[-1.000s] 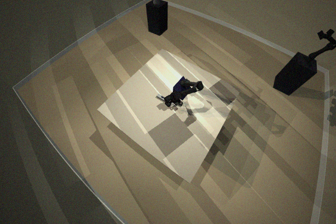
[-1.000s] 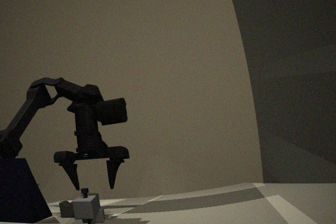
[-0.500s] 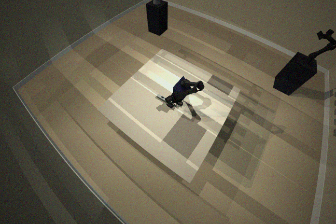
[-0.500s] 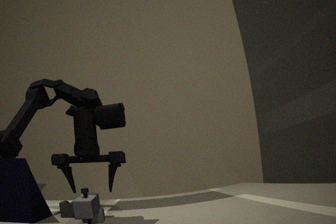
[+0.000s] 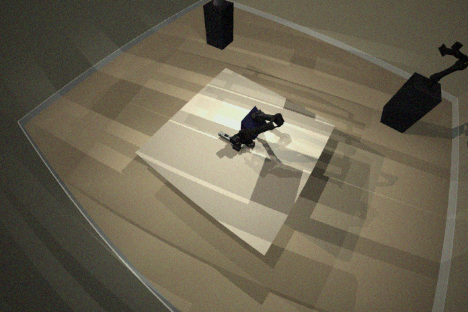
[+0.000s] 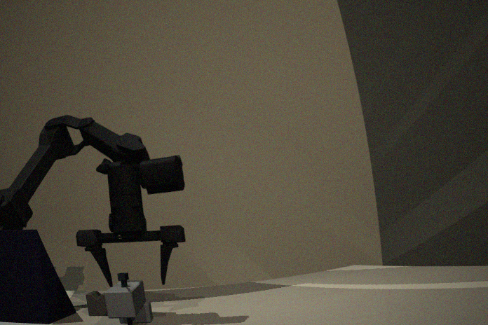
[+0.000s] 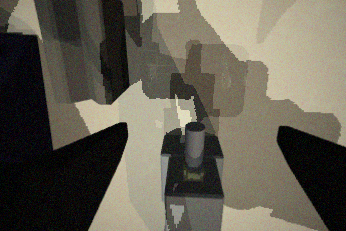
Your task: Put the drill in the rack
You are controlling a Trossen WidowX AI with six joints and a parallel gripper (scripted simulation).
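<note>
Now: gripper tip 60 mm to the left of the drill and 10 mm above it. Also, from my gripper tip: blue key 150 mm to the right; then small dark block 80 mm behind, 40 mm to the left, 40 mm below.
</note>
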